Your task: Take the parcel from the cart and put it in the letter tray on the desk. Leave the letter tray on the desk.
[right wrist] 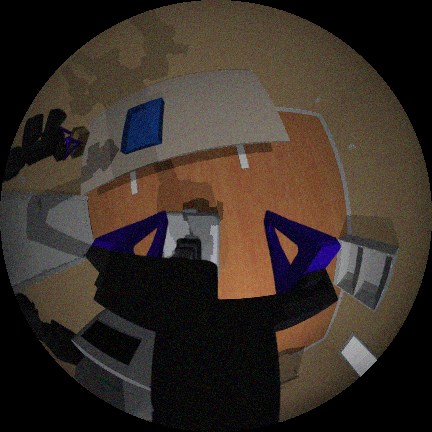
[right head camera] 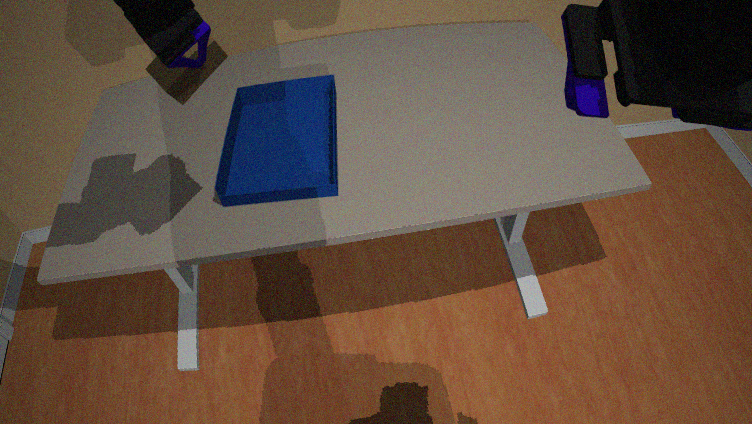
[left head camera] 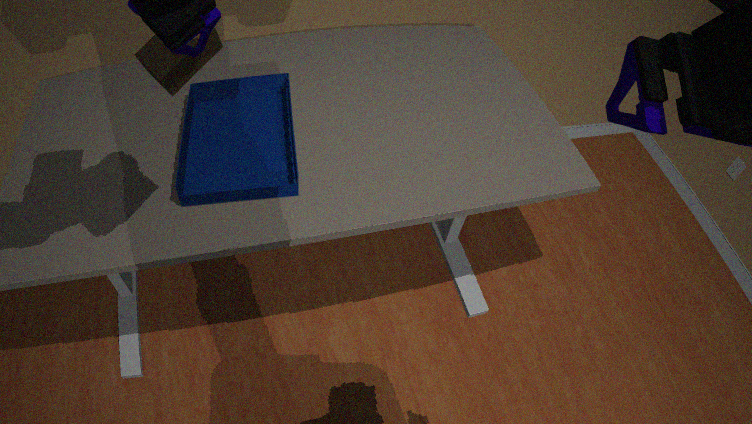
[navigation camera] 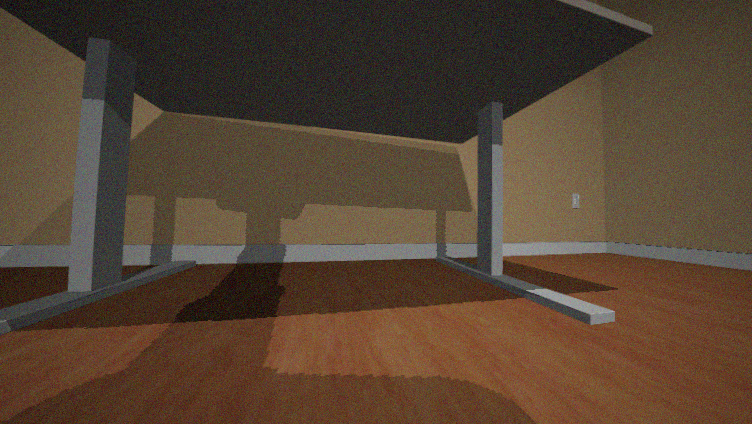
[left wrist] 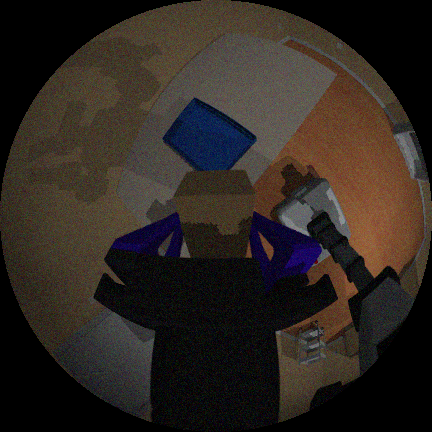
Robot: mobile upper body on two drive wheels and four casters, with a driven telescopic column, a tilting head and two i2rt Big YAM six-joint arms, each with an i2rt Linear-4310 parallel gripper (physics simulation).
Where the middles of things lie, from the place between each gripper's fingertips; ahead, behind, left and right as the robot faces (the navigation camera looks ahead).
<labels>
My right gripper is now 460 mm to the right of the brown parcel (left head camera: 172, 71), 230 mm short of it and 110 mm above it. The rest, counted from my right hand: blue letter tray (left head camera: 237, 144) (530 mm below, 530 mm ahead, 450 mm to the left).
I see the brown parcel 1 cm to the left of my left hand and 1 cm below it. Round my left hand: blue letter tray (29 cm ahead, 1 cm to the left, 43 cm below).
</labels>
